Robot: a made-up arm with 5 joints.
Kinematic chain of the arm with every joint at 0, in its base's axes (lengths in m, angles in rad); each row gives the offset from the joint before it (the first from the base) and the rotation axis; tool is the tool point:
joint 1: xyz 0 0 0.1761 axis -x
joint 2: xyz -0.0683 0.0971 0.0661 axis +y
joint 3: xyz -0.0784 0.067 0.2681 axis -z
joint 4: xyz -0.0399 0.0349 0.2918 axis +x
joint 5: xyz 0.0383 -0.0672 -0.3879 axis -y
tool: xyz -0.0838 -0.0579 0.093
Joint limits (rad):
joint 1: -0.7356..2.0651
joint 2: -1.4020..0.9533
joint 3: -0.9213..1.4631
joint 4: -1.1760..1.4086
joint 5: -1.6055..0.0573
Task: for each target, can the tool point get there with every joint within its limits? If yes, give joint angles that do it. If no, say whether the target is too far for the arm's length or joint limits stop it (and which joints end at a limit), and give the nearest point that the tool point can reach.
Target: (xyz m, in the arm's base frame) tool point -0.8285 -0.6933 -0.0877
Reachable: no: joint limits stop it (at a limit: joint 2, joint 3, joint 4, joint 5) | nearest point -0.6836 -0.2869 0.0669 | short by 0.458 m
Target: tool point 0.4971 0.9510 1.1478
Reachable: no: too far | nearest point 0.1704 0.5121 0.6993 | short by 0.708 m
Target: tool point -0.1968 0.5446 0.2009
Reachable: yes | joints 0.7608 -0.6125 0.3802 1.2089 -1.3504
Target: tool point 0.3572 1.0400 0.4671
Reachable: no: joint limits stop it (at a limit: joint 2, joint 3, joint 4, joint 5) | nearest point 0.1704 0.7050 0.3734 | short by 0.395 m
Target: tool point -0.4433 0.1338 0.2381
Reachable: yes | joints 0.8066 -0.8919 0.6787 -0.2588 -0.7080
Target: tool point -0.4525 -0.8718 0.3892
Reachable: no: joint limits stop it (at a limit: joint 1, joint 4, joint 5) | nearest point -0.3491 -0.4841 0.4944 | short by 0.415 m
